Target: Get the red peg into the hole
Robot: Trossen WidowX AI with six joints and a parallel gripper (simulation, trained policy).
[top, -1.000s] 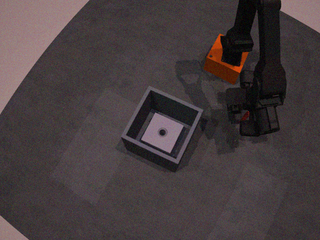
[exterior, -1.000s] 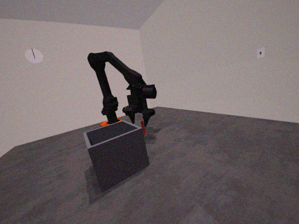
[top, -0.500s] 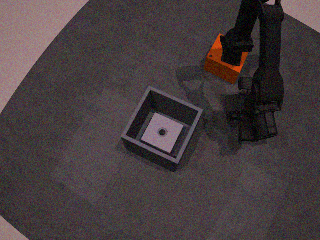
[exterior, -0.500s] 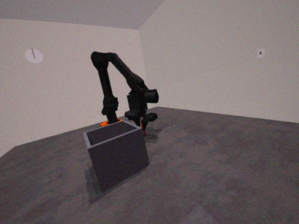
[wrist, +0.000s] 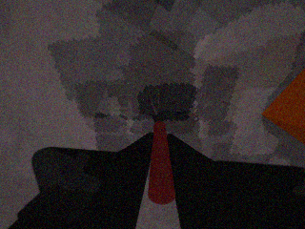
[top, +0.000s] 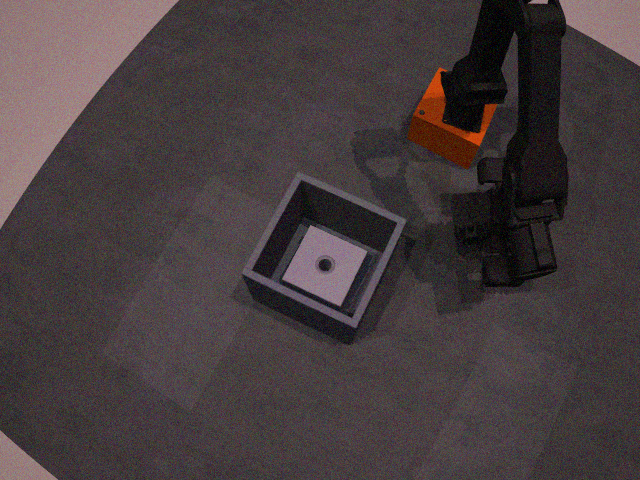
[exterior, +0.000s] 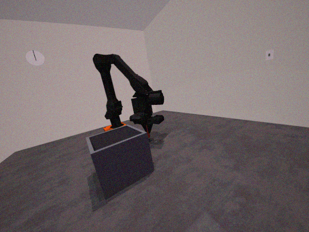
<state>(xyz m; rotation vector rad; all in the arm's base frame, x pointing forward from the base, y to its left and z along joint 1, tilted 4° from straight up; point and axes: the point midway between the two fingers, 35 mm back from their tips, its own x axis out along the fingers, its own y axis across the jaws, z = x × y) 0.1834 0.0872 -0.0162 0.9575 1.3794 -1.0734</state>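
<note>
My gripper tip is 230 mm to the left of the pale plate, 130 mm short of it and 10 mm below it. From my gripper tip the other things lie so: red peg (10 mm above).
</note>
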